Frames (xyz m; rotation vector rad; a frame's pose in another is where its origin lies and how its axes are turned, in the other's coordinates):
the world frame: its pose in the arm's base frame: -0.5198 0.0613 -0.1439 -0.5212 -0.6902 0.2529
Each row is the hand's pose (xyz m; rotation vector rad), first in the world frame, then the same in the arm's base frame.
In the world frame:
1: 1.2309 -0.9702 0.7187 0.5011 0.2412 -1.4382
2: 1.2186 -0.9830 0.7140 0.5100 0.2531 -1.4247
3: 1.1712 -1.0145 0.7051 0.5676 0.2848 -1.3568
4: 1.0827 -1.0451 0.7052 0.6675 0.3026 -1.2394
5: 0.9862 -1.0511 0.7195 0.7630 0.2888 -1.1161
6: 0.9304 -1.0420 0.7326 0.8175 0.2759 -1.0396
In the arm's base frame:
1: -0.0249 -0.0118 1.5062 0.4829 -0.5904 -0.9574
2: -0.0303 -0.0292 1.5033 0.4835 -0.5768 -0.9446
3: -0.0582 -0.0774 1.4888 0.5019 -0.5312 -0.8706
4: -0.1229 -0.1375 1.4576 0.5400 -0.4845 -0.7363
5: -0.2042 -0.1747 1.4181 0.5775 -0.4647 -0.5927
6: -0.2550 -0.1838 1.3917 0.5981 -0.4560 -0.5045

